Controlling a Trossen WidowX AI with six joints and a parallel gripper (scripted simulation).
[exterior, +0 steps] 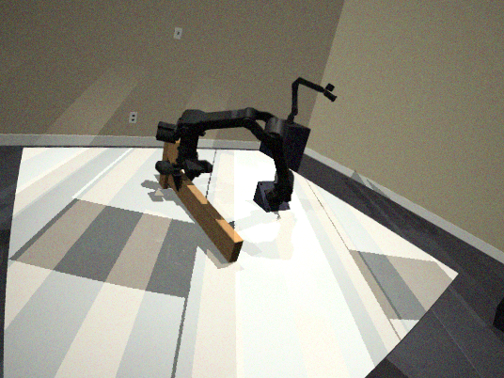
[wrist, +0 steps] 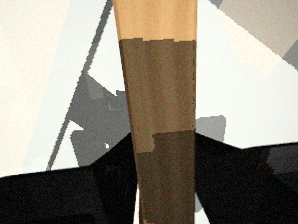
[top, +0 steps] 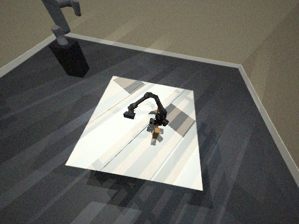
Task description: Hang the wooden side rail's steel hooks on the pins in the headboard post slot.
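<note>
The headboard post is 12 cm to the right of my gripper tip and 4 cm above it.
</note>
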